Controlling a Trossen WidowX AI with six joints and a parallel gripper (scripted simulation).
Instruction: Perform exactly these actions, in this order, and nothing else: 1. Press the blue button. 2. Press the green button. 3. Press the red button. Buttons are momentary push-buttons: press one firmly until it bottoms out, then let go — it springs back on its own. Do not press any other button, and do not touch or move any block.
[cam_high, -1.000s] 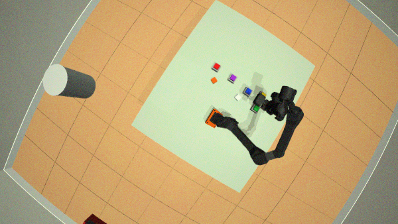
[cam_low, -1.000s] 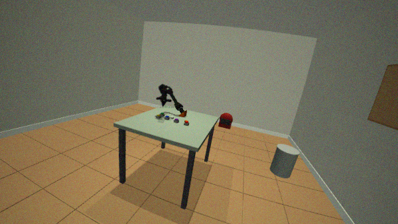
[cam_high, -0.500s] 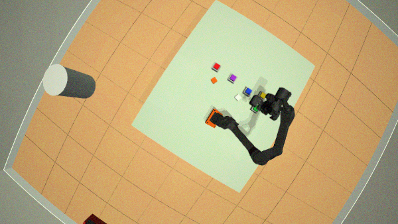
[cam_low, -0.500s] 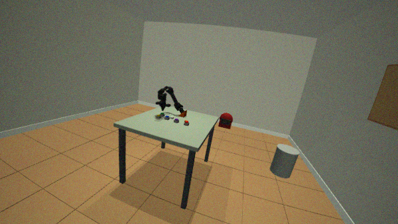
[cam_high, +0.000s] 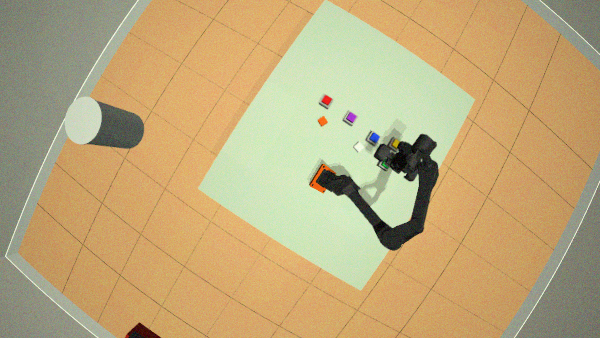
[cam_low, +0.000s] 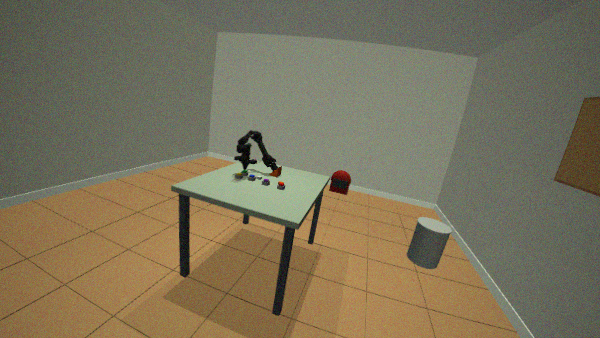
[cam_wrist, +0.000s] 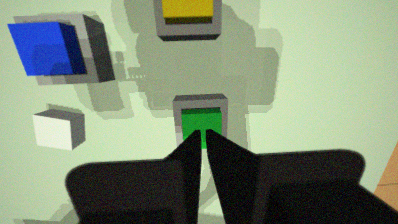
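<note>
Now: gripper tip 1 cm above the green button. From my gripper tip the other things lie so: blue button (11 cm to the left, 6 cm ahead, 1 cm below); yellow button (10 cm ahead, 1 cm to the left, 1 cm below); white block (14 cm to the left, 4 cm below, 1 cm behind).
</note>
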